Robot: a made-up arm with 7 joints.
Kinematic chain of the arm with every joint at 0, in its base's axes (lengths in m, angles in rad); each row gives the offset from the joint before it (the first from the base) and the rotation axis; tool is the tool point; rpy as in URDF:
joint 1: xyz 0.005 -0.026 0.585 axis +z
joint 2: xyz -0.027 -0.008 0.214 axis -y
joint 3: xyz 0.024 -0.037 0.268 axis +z
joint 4: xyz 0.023 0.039 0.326 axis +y
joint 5: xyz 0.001 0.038 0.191 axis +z
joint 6: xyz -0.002 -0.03 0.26 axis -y
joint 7: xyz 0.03 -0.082 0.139 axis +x
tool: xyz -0.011 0.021 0 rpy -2.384 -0.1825 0.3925
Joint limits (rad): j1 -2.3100..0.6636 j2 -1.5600..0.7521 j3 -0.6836..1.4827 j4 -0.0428..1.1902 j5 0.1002..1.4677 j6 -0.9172..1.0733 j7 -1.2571..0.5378
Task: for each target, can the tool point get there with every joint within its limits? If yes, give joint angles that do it. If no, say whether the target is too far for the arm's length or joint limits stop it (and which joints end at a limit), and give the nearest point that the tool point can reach.
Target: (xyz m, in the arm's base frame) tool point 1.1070 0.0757 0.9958
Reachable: yes | joints 0.0744 -1.1821 0.2566 0.2236 0.3874 -0.3012 -0.8696
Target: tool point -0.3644 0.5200 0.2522
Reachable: no: joint limits stop it (at a limit: joint 1, joint 2, joint 4, joint 6, joint 7) | nearest point 0.2342 0.6848 0.4364 | short by 0.648 m
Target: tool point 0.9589 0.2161 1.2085
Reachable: yes | joints 0.2810 -0.7669 0.1282 0.7517 0.7877 0.7151 -0.3250
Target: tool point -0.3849 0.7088 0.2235
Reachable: no: joint limits stop it (at a limit: joint 1, joint 2, joint 4, joint 6, joint 7) | nearest point 0.2196 0.7041 0.4695 | short by 0.653 m
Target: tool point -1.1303 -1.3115 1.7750
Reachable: no: too far | nearest point -0.6751 -0.7960 1.3897 | short by 0.788 m
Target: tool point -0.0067 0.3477 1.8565
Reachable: yes | joints -0.7324 0.3636 1.2849 0.4948 1.1860 0.7647 0.3981
